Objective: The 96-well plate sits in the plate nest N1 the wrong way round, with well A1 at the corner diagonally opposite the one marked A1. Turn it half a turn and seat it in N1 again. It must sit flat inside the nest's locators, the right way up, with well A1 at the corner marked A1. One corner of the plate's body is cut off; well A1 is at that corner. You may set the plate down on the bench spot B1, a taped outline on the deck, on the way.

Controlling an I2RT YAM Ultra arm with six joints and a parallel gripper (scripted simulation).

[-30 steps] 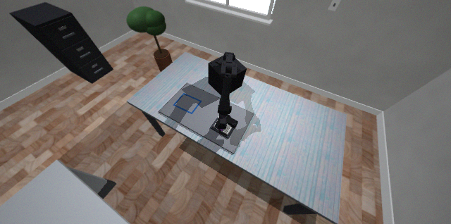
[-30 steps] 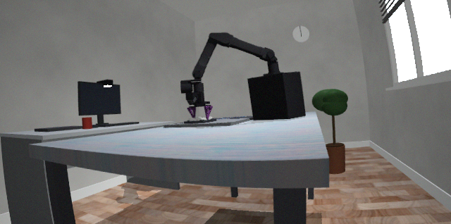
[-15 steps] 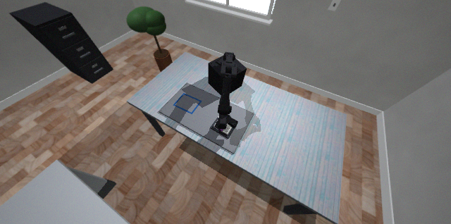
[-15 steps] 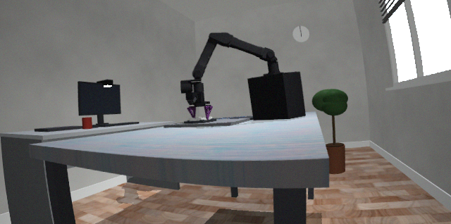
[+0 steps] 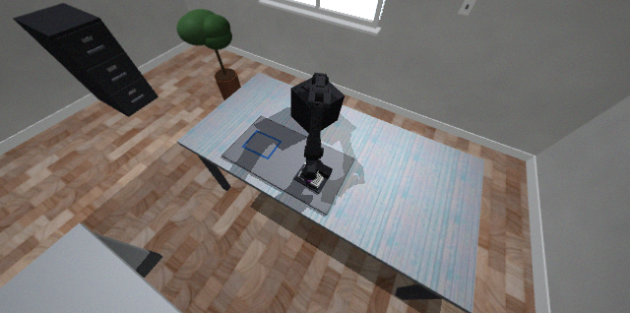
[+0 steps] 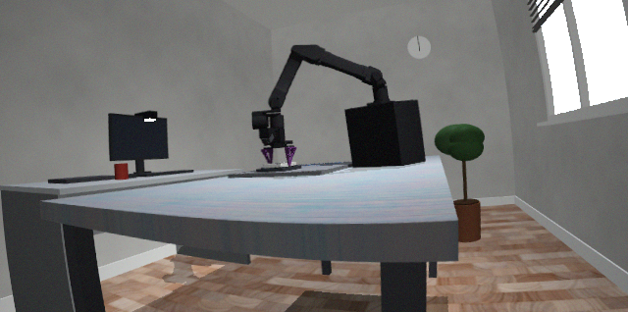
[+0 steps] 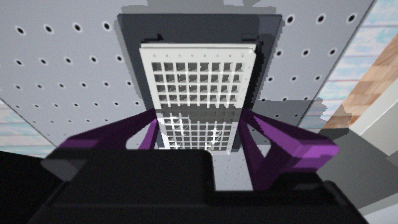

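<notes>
Right now the dark plate nest N1 is 20 mm below my hand. From my hand the other things lie so: white 96-well plate: right at my hand.
</notes>
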